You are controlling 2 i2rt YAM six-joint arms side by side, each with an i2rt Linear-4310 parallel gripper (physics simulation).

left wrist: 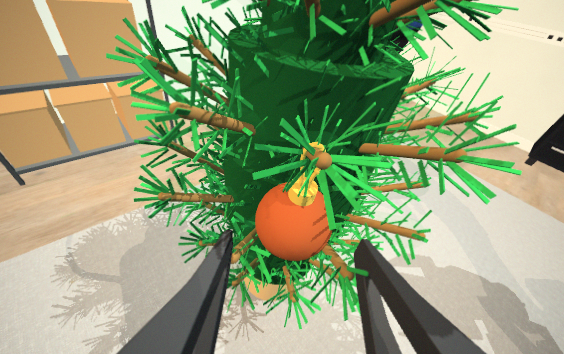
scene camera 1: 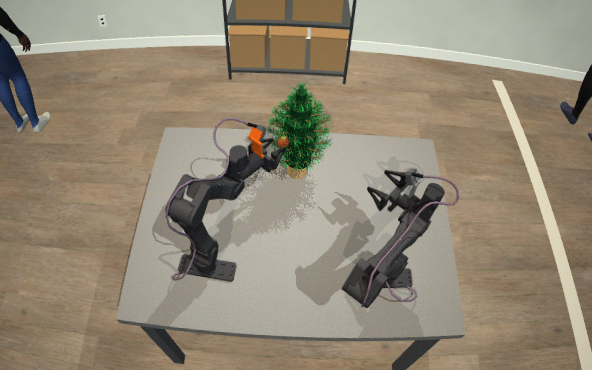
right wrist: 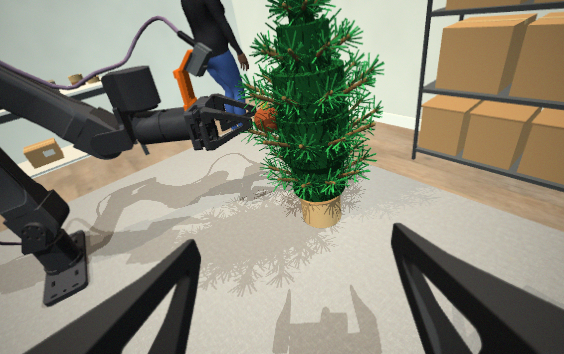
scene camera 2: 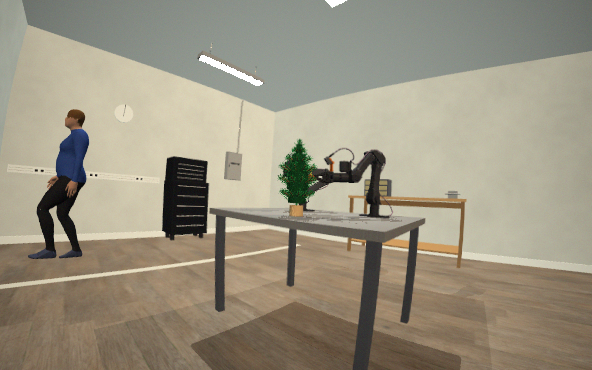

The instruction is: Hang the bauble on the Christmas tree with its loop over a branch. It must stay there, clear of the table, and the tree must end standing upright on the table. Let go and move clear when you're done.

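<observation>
The orange bauble hangs against the side of the Christmas tree, clear of the table. In the left wrist view its gold loop goes around a branch behind the round tip; green needles partly cover it. The tree stands upright in its tan pot. My left gripper is open, its fingertips close to the bauble, with gaps at both sides. My right gripper is open and empty, away from the tree.
The grey table carries both arms. Neighbouring branches stick out on both sides of the bauble, some low near the left fingertips. A shelf rack with boxes stands on the floor behind the table.
</observation>
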